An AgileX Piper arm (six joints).
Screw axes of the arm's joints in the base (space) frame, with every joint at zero. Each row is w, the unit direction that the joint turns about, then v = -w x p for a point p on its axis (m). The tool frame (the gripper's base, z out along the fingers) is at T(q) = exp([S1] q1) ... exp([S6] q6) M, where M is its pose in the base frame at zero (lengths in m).
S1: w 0 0 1 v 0.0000 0.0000 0.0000
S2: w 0 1 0 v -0.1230 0.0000 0.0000
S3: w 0 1 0 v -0.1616 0.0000 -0.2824
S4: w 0.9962 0 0.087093 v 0.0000 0.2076 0.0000
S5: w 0 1 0 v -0.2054 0.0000 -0.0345
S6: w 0.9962 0 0.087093 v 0.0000 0.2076 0.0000
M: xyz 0.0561 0.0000 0.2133 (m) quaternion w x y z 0.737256 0 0.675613 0
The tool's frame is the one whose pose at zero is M.
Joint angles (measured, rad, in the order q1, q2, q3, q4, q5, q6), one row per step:
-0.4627 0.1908 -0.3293 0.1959 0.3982 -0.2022
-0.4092 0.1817 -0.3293 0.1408 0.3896 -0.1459
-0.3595 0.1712 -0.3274 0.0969 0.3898 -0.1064
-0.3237 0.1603 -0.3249 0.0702 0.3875 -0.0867
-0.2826 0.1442 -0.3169 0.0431 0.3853 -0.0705
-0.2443 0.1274 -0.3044 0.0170 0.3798 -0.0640
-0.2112 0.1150 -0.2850 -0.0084 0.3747 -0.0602
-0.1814 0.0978 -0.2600 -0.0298 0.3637 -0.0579
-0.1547 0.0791 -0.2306 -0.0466 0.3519 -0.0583
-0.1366 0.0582 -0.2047 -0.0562 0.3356 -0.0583
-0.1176 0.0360 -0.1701 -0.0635 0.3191 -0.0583
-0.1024 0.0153 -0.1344 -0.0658 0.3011 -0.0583
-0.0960 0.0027 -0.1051 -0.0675 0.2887 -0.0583
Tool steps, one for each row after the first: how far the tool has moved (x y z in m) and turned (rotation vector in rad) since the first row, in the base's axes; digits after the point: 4 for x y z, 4 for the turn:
-0.0009 0.0016 0.0010 -0.0039 -0.0136 0.0306
-0.0019 0.0035 0.0008 -0.0096 -0.0183 0.0642
-0.0031 0.0050 0.0007 -0.0190 -0.0255 0.0906
-0.0045 0.0068 -0.0009 -0.0315 -0.0317 0.1227
-0.0058 0.0083 -0.0037 -0.0519 -0.0355 0.1535
-0.0059 0.0092 -0.0089 -0.0707 -0.0281 0.1801
-0.0062 0.0101 -0.0152 -0.0890 -0.0268 0.2048
-0.0063 0.0110 -0.0228 -0.1053 -0.0244 0.2282
-0.0069 0.0118 -0.0288 -0.1172 -0.0338 0.2445
-0.0069 0.0126 -0.0376 -0.1251 -0.0370 0.2628
-0.0066 0.0133 -0.0468 -0.1280 -0.0403 0.2785
-0.0059 0.0136 -0.0548 -0.1286 -0.0361 0.2857

